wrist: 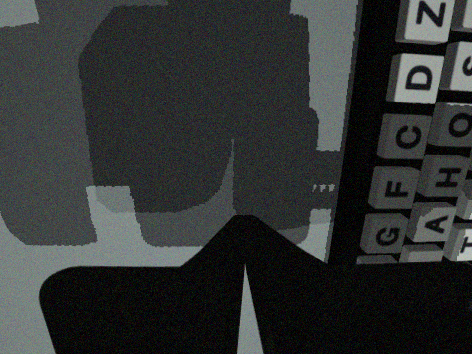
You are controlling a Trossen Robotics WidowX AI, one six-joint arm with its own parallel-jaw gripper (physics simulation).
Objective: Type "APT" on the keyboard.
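Frame: origin at the arm's base, x ahead, y left, z up, level; centimetres.
Seen in the pictures: gripper, fingertip midpoint: (243, 225).
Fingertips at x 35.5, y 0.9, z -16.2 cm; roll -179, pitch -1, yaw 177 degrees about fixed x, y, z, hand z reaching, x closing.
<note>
Offsets run from my fingertips to a thing's middle. Level surfaces: height alone.
A black keyboard {dx -7.4, dy -2.8, dz +0.9 cm} (350, 150) with light square keys stands along the right side of the wrist view, its letters turned sideways. The A key {dx -7.3, dy -0.4, dz +1.5 cm} (436, 224) and the T key {dx -9.1, dy +0.7, dz +1.5 cm} (466, 244) show at the lower right, the T key cut by the view's edge. The P key does not show. My gripper (243, 225) is black, shut and empty, at the bottom middle. Its tips appear left of the keyboard, over the table beside it. Their height above the table is hard to tell.
Other keys show: Z {dx -5.8, dy -7.6, dz +1.5 cm} (431, 15), D {dx -5.7, dy -5.7, dz +1.5 cm} (419, 78), C {dx -5.6, dy -3.8, dz +1.5 cm} (408, 137), F {dx -5.5, dy -1.9, dz +1.5 cm} (397, 189), G {dx -5.4, dy +0.0, dz +1.5 cm} (388, 236) and H {dx -7.4, dy -2.3, dz +1.5 cm} (448, 177). The pale grey table {dz +0.0 cm} (20, 305) lies left of the keyboard, with dark overlapping shadows of the arm across it and some keys.
</note>
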